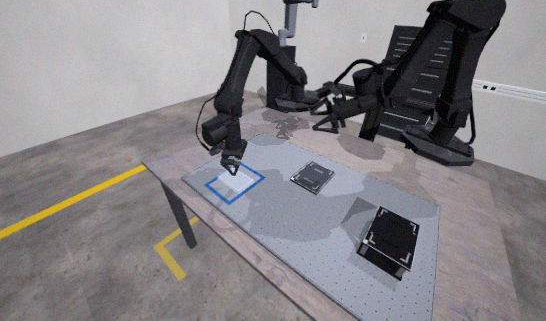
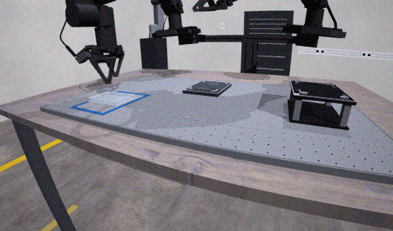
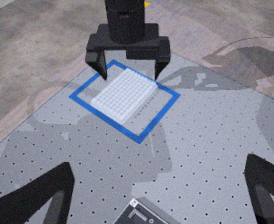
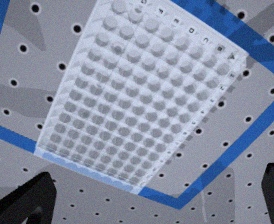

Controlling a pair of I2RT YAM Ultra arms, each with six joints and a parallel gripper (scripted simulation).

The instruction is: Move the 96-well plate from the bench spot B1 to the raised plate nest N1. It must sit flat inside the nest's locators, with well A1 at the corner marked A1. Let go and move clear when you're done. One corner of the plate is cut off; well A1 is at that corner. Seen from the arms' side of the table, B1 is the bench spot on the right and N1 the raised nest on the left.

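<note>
Right now the white 96-well plate is 10 mm ahead of my right hand and 60 mm below it.
</note>
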